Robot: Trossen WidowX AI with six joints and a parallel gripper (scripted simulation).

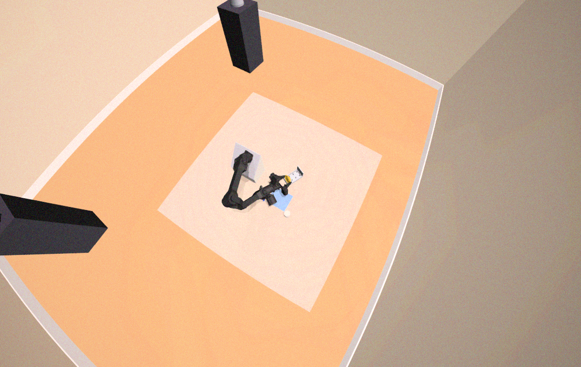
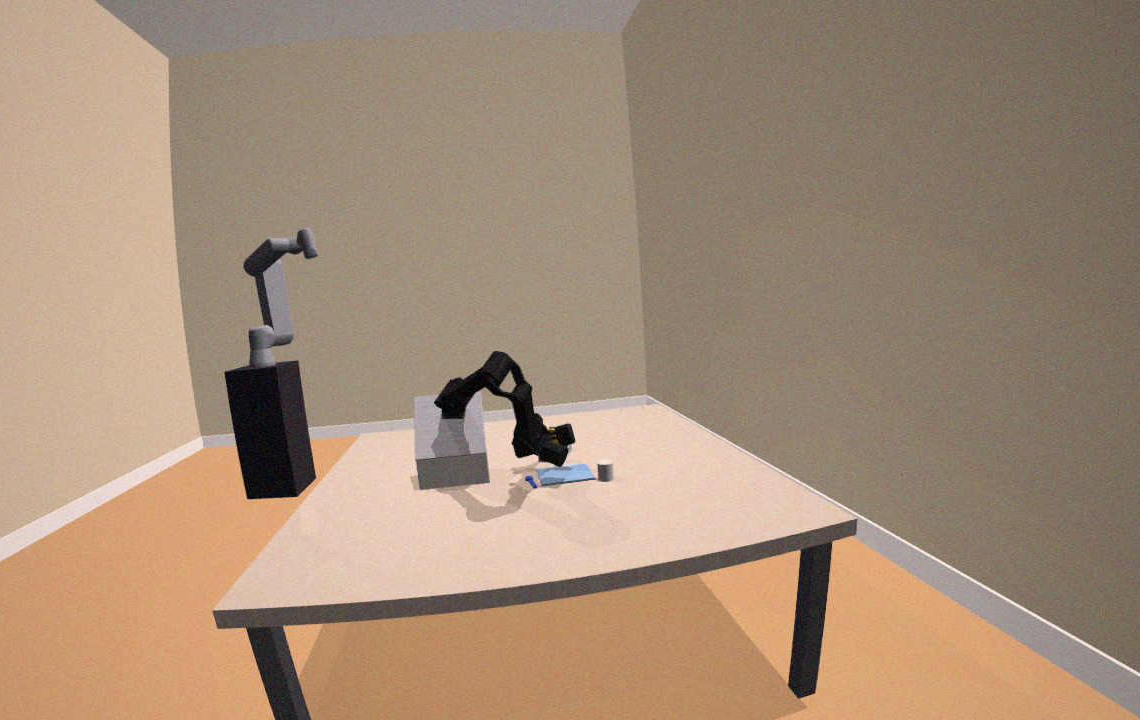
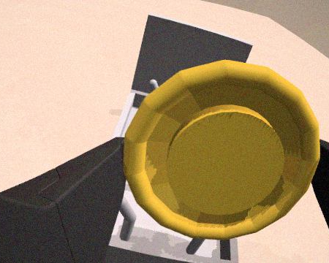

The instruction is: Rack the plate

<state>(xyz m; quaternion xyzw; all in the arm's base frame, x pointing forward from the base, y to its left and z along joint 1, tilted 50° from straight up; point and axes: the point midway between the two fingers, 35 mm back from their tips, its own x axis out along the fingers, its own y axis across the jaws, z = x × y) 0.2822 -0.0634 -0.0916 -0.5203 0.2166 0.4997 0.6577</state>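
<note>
Right now my gripper tip is 50 mm to the right of the dish rack, 50 mm above it and 10 mm short of it. The rest, counted from my gripper tip: blue spoon 180 mm to the right, 80 mm behind, 70 mm below; then light blue mat 140 mm to the right, 70 mm below, 20 mm ahead; then yellow plate 10 mm to the right.
</note>
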